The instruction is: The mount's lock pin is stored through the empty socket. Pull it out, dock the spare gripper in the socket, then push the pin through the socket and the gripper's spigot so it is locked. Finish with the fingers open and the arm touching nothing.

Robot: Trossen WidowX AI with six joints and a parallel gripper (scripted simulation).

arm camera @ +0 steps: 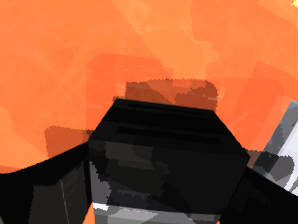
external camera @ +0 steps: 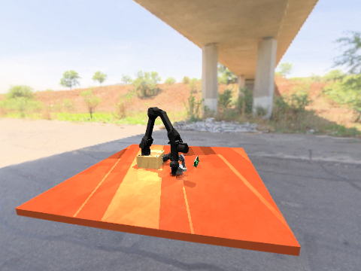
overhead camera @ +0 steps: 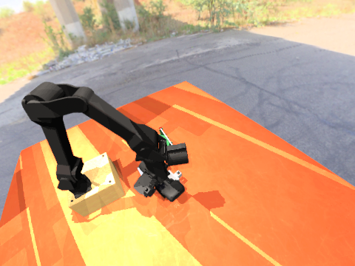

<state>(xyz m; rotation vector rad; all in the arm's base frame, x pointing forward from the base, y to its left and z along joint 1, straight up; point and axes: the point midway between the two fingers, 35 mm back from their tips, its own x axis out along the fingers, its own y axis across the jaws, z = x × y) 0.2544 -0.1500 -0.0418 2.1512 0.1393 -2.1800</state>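
Now: the mount 130 mm to the left of my gripper tip, 30 mm above it and 20 mm ahead of it. The rest, counted from my gripper tip: green slanted bar: 230 mm to the left, 150 mm ahead; then spare gripper: 30 mm ahead, 10 mm above.
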